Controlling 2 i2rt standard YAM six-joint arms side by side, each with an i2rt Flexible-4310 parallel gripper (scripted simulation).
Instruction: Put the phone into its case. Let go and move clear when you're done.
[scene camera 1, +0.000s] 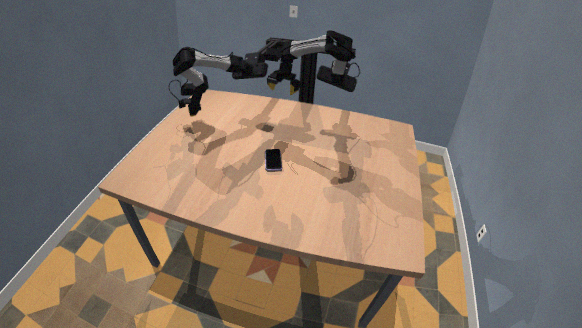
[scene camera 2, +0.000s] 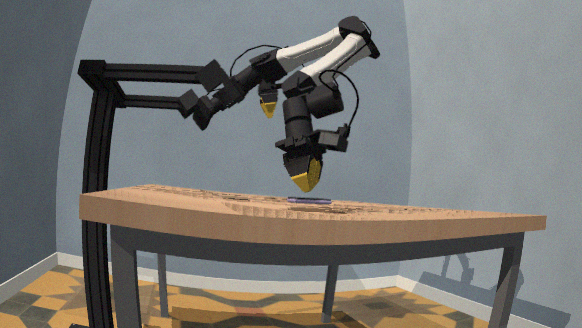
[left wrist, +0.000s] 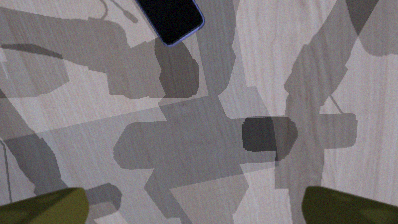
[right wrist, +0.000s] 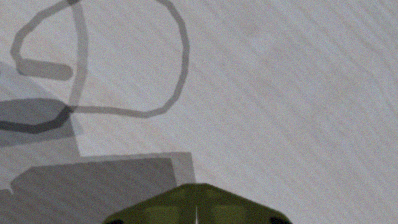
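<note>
Visible: my left gripper (left wrist: 195, 197). My right gripper (scene camera 2: 307, 191) is visible too, and appears again in the right wrist view (right wrist: 196, 193).
</note>
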